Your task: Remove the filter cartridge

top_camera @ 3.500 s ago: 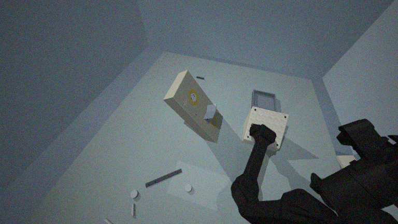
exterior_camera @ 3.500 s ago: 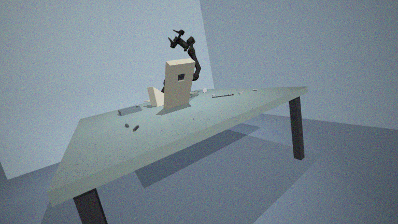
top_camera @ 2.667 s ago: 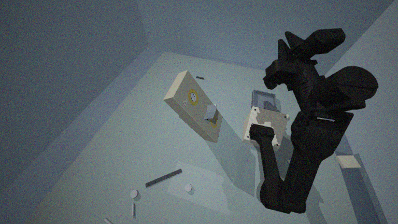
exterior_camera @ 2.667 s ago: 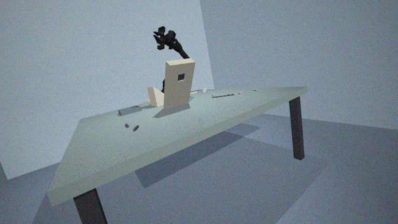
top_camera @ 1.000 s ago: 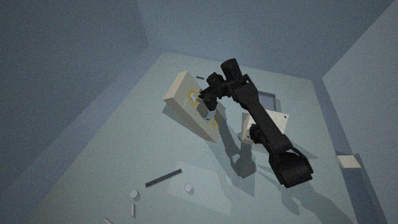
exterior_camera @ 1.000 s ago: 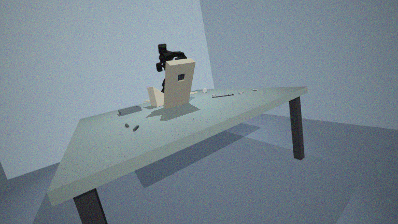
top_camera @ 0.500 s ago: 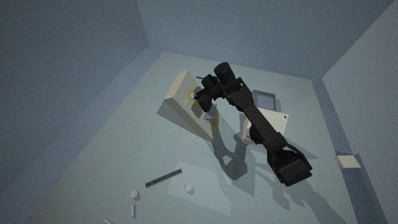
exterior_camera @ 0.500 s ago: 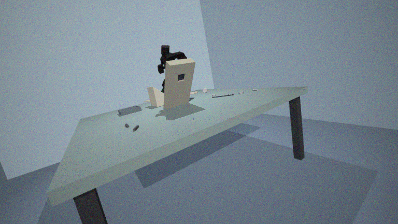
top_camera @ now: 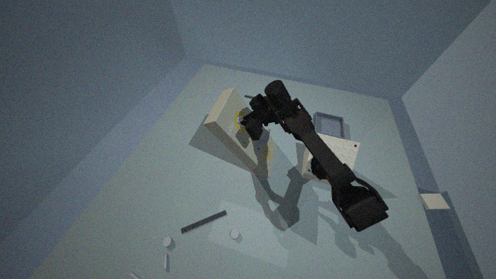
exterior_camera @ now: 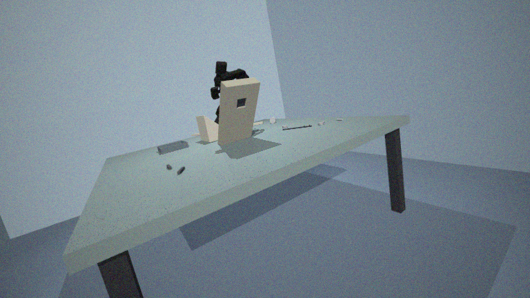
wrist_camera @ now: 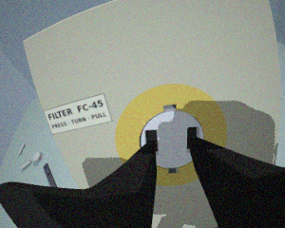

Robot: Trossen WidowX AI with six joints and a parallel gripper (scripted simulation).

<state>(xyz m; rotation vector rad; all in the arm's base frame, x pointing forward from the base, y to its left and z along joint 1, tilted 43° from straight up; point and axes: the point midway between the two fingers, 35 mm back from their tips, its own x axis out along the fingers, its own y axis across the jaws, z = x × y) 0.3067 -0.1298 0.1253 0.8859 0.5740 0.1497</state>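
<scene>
The round filter cartridge lies 20 mm ahead of my gripper tip and 10 mm below it. Also, from my gripper tip: beige service panel 30 mm behind, 90 mm below; then grey tray 410 mm behind, 270 mm to the right, 230 mm below.
</scene>
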